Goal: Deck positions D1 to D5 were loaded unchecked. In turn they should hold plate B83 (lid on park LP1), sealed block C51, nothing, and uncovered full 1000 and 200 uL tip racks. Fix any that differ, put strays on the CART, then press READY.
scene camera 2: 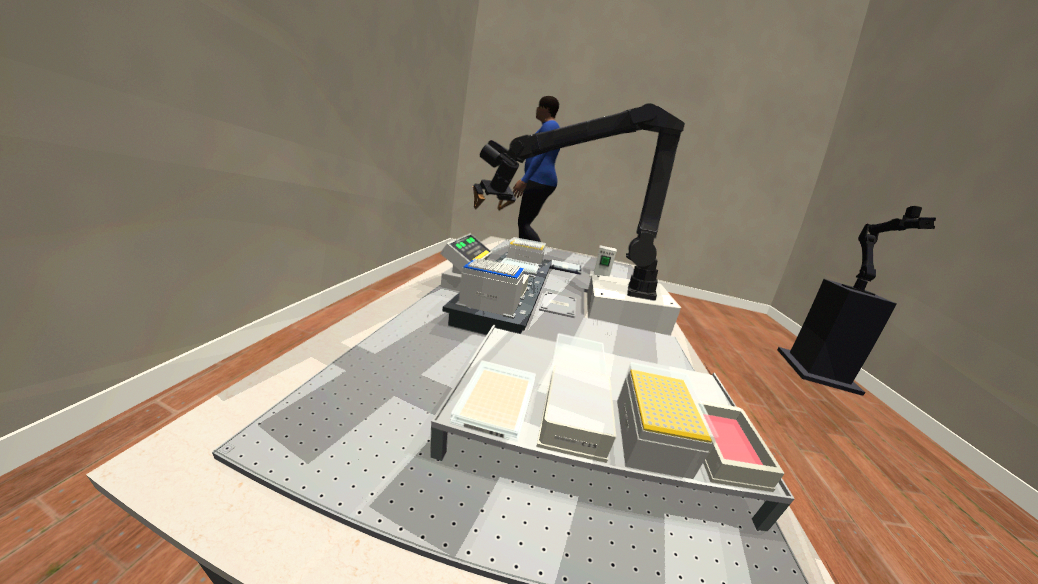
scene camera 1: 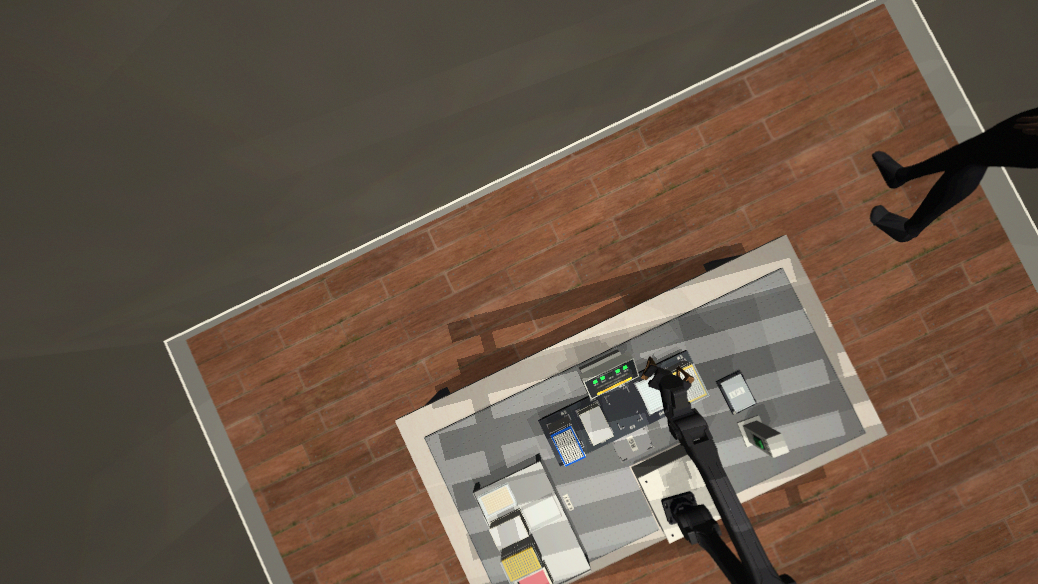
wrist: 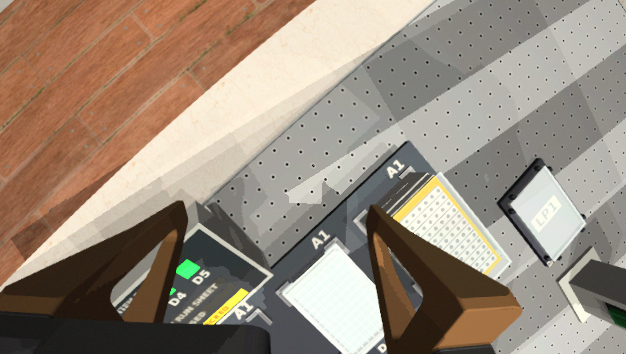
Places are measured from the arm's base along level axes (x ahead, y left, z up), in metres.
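Pixels of known places: gripper, between the fingertips: (scene camera 2: 486,208) (scene camera 1: 663,362) (wrist: 278,212); arm's base, origin of its link: (scene camera 2: 641,293) (scene camera 1: 679,506).
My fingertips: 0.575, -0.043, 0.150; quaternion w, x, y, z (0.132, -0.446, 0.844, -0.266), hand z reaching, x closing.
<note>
Ahead of a thing's pixels: the offset from my fingertips to its top centre, as dx, dy, dz. "spot": to the spot under its first point. Level surfaces: height alone.
My gripper (scene camera 1: 666,371) (scene camera 2: 488,206) (wrist: 278,212) is open and empty, high above the deck {dz -0.178} (scene camera 1: 622,406) (wrist: 287,330). A yellow-edged tip rack {-0.137, -0.109, -0.107} (scene camera 1: 696,382) (scene camera 2: 526,249) (wrist: 450,225) stands at the deck end nearer LP1. Beside it sits a pale clear-topped plate {-0.157, +0.013, -0.163} (scene camera 1: 649,396) (wrist: 332,297), partly behind a finger in the wrist view. Past a bare position are a whitish block {-0.199, +0.258, -0.136} (scene camera 1: 596,424) and a blue-edged tip rack {-0.219, +0.380, -0.080} (scene camera 1: 568,445) (scene camera 2: 493,279) at the other end. The park LP1 {spot: -0.255, -0.318, -0.211} (scene camera 1: 737,392) (wrist: 546,212) bears a clear lid. The panel {spot: -0.042, +0.160, -0.110} (scene camera 1: 611,379) (scene camera 2: 468,248) shows green lights and a yellow bar.
A raised shelf (scene camera 1: 573,555) (scene camera 2: 464,428) carries a tan plate {-0.380, +0.697, -0.152} (scene camera 1: 497,501) (scene camera 2: 495,395), a block {-0.486, +0.679, -0.127} (scene camera 1: 508,530) (scene camera 2: 579,414), a yellow tip rack {-0.593, +0.662, -0.098} (scene camera 1: 521,562) (scene camera 2: 669,403) and a pink-bottomed bin {-0.699, +0.644, -0.137} (scene camera 2: 736,439). A small green-screen device {-0.423, -0.338, -0.099} (scene camera 1: 765,439) (scene camera 2: 606,260) stands near LP1.
</note>
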